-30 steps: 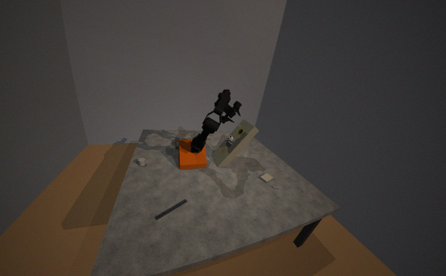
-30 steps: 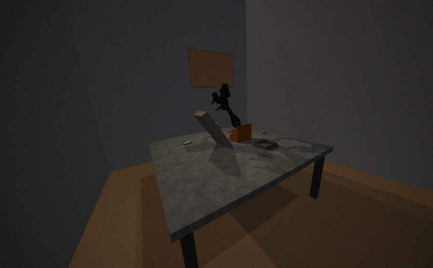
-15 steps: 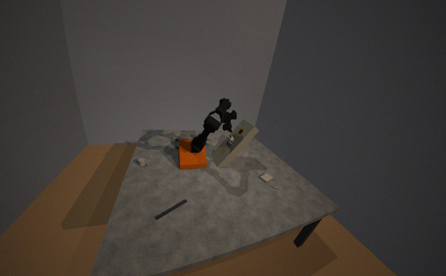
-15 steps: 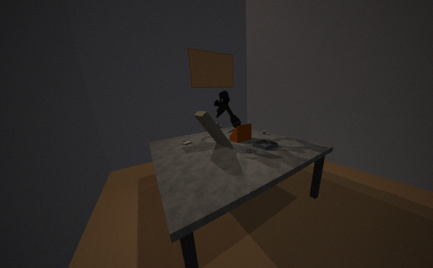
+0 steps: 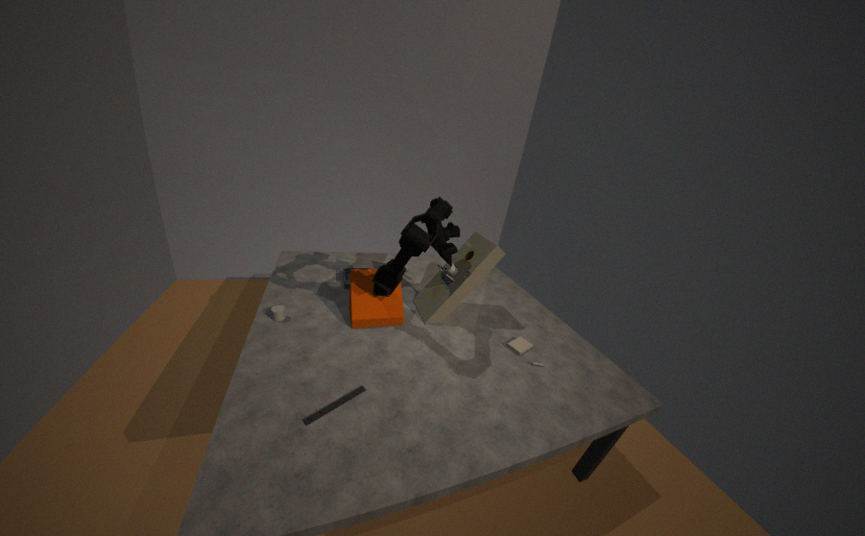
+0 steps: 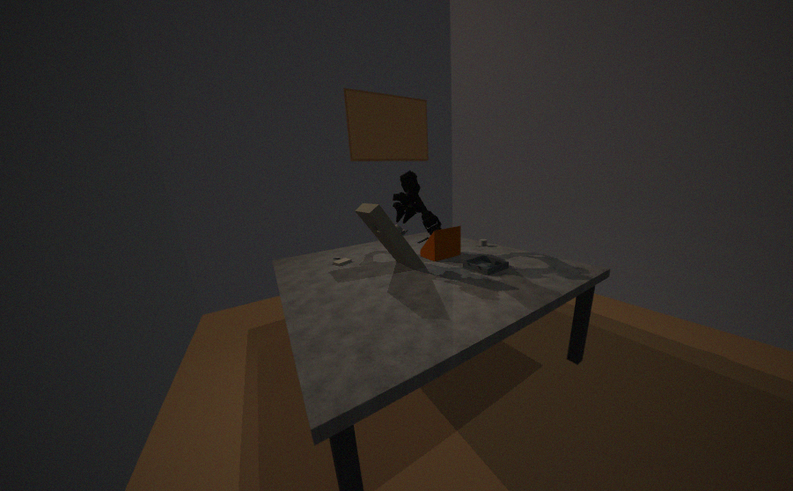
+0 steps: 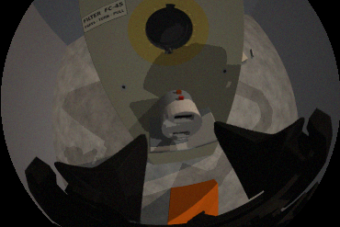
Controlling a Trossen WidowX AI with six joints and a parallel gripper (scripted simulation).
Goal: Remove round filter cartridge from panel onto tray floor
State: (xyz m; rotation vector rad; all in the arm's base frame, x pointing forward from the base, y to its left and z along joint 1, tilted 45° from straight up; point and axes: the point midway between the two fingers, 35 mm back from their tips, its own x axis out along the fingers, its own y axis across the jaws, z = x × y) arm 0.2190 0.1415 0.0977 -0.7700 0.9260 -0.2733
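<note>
Right now my gripper tip is 30 mm above the round filter cartridge and 20 mm short of it. From my gripper tip the other things lie so: pale pad (270 mm ahead, 260 mm to the right, 230 mm below); then service panel (60 mm below, 60 mm ahead); then narrow pale ledge (70 mm below, 10 mm to the right, 10 mm ahead).
</note>
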